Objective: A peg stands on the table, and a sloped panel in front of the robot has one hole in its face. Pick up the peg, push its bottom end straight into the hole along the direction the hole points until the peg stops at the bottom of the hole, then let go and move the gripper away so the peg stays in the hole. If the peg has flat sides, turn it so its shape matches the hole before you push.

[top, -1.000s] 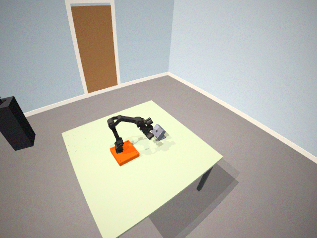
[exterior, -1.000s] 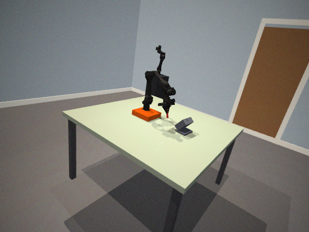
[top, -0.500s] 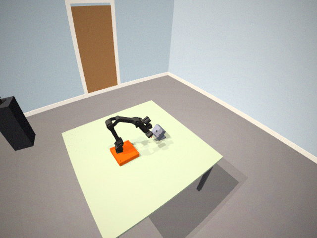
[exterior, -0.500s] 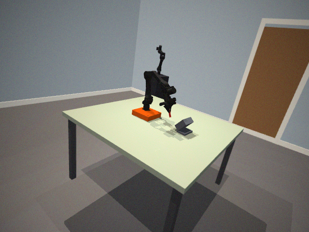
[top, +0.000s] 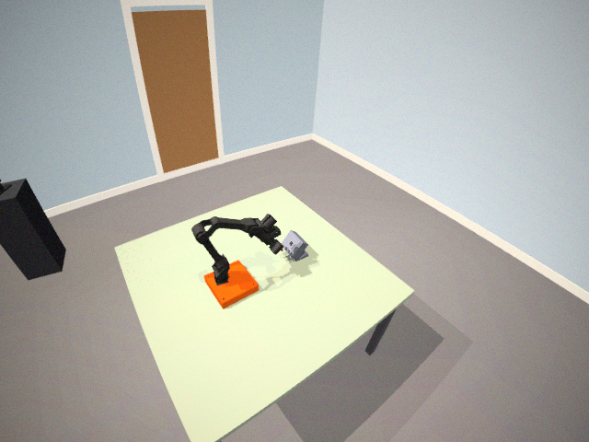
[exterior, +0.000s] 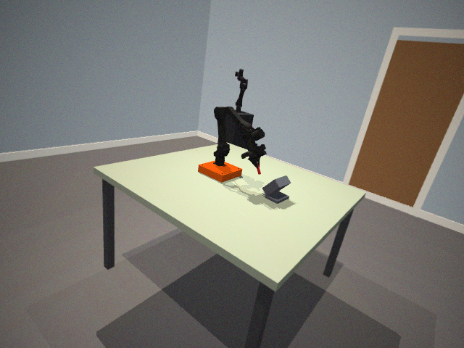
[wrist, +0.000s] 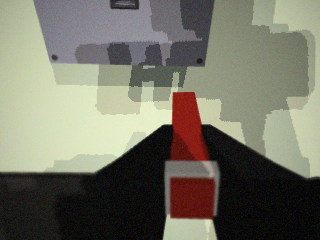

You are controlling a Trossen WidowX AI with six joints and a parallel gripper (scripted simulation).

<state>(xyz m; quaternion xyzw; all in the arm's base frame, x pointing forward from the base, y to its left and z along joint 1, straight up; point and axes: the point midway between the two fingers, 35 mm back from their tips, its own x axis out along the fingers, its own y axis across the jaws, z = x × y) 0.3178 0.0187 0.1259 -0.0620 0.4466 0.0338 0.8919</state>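
The grey sloped panel lies 13 cm ahead of my gripper tip, 7 cm below it and 5 cm to the left of it. Round my gripper tip: red square peg 1 cm behind, 1 cm above.
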